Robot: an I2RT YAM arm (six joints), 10 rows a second.
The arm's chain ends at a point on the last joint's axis. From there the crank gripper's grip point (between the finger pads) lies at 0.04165 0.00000 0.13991 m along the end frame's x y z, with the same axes.
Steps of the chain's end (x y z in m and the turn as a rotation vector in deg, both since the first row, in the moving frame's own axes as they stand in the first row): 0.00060 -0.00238 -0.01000 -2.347 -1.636 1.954; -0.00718 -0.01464 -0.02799 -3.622 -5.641 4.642; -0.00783 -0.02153 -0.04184 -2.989 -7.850 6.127; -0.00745 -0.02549 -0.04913 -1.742 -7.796 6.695; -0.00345 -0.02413 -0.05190 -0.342 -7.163 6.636; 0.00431 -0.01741 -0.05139 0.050 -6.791 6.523; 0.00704 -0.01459 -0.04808 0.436 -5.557 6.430; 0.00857 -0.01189 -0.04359 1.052 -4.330 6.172; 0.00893 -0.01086 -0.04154 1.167 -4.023 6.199; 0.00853 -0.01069 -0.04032 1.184 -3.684 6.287
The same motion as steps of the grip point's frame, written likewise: -0.00353 0.00472 -0.00901 -2.347 -1.636 1.954; -0.02160 -0.00289 -0.02497 -3.622 -5.641 4.642; -0.02791 -0.01072 -0.03778 -2.989 -7.850 6.127; -0.02730 -0.01744 -0.04492 -1.742 -7.796 6.695; -0.02151 -0.01949 -0.04783 -0.342 -7.163 6.636; -0.01275 -0.01376 -0.04745 0.050 -6.791 6.523; -0.00688 -0.01177 -0.04470 0.436 -5.557 6.430; -0.00219 -0.01058 -0.04083 1.052 -4.330 6.172; -0.00106 -0.00977 -0.03895 1.167 -4.023 6.199; -0.00062 -0.00954 -0.03792 1.184 -3.684 6.287
